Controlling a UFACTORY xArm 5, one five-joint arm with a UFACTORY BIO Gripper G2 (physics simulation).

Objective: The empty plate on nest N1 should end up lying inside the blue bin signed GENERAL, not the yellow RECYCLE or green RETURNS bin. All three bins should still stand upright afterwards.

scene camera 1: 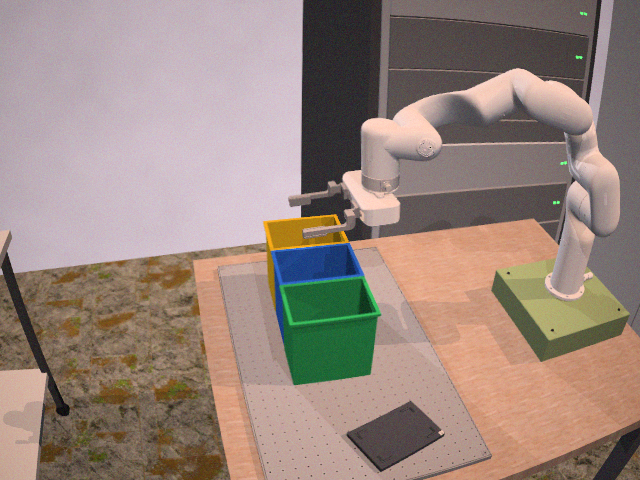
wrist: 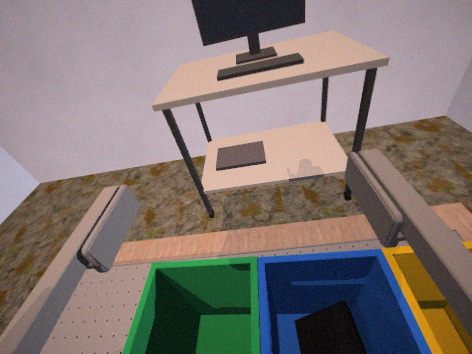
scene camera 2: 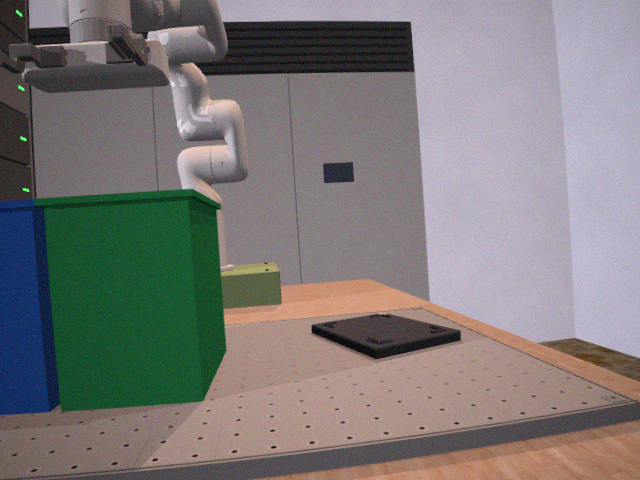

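Where they show: hand at its tool point: [scene camera 1: 306, 215] [wrist: 232, 210] [scene camera 2: 52, 46]; arm's base at its link origin: [scene camera 1: 564, 287].
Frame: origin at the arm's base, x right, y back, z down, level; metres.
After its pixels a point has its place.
The empty plate [wrist: 332, 330] @(x 0.156, y -0.709, z 0.014 m) shows as a black, tilted shape inside the blue bin [scene camera 1: 297, 263] @(x 0.195, y -0.688, z -0.083 m) [scene camera 2: 20, 310] @(x 0.098, y -0.750, z -0.028 m) [wrist: 320, 270] @(x 0.145, y -0.744, z -0.094 m); its lower part is cut off in the wrist view. The blue bin stands upright between the green bin [scene camera 1: 333, 351] @(x -0.055, y -0.679, z -0.030 m) [scene camera 2: 124, 304] @(x 0.010, y -0.758, z -0.027 m) [wrist: 225, 332] @(x -0.002, y -0.730, z 0.058 m) and the yellow bin [scene camera 1: 289, 235] @(x 0.324, y -0.675, z -0.077 m) [wrist: 417, 275] @(x 0.255, y -0.736, z -0.064 m), both upright. No signs are readable. My gripper [scene camera 1: 305, 217] @(x 0.080, y -0.699, z -0.273 m) [wrist: 242, 212] @(x 0.080, y -0.699, z -0.273 m) is open and empty, with its fingers apart above the bins. A flat dark nest [scene camera 1: 395, 435] @(x -0.259, y -0.610, z 0.049 m) [scene camera 2: 385, 334] @(x -0.250, y -0.644, z 0.048 m) holds no plate; its label is not readable.
The bins and nest stand on a perforated board [scene camera 1: 268, 413] @(x -0.118, y -0.835, z 0.060 m) [scene camera 2: 310, 408] @(x -0.134, y -0.806, z 0.060 m) on the wooden table [scene camera 1: 465, 372] @(x -0.120, y -0.376, z 0.073 m). The arm's green base block [scene camera 1: 573, 330] @(x -0.163, y -0.085, z -0.001 m) [scene camera 2: 250, 286] @(x -0.100, y -0.170, z 0.029 m) is at the right in scene camera 1. A desk [wrist: 320, 60] with a monitor stands beyond the table.
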